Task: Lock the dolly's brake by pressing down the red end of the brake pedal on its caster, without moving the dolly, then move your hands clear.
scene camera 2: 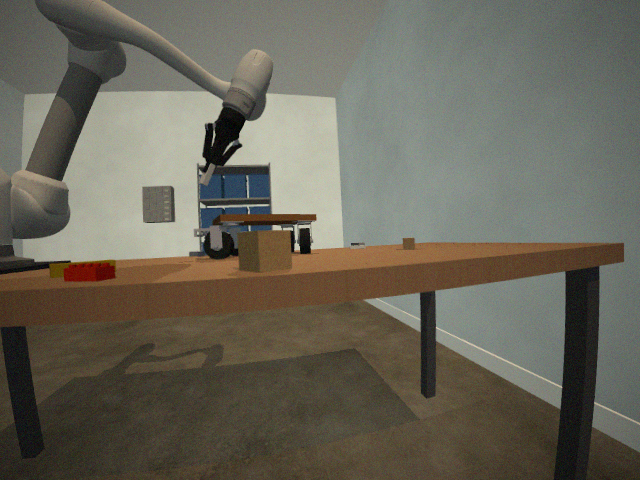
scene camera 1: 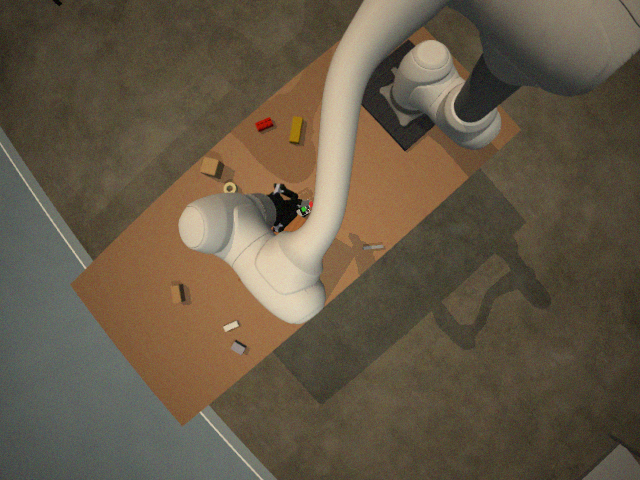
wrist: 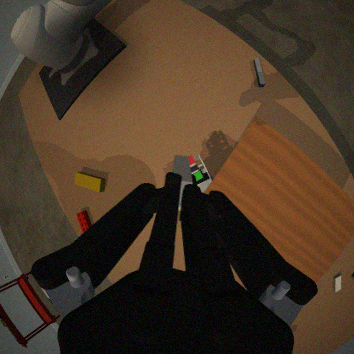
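Observation:
The dolly's brown deck stands on casters on the table. The near caster's black wheel shows below the deck's left end in scene camera 2. The brake pedal's red end and green end show beside the deck's corner; its tilt is hard to tell. My gripper is shut and empty. Its tips are clear of the caster, well above it in scene camera 2, and appear beside the pedal in the wrist view. The arm hides most of the deck from above.
A yellow block, a red brick, a wooden cube and a pale ring lie on one side. A grey bar lies near the opposite edge. Smaller blocks lie beyond the dolly.

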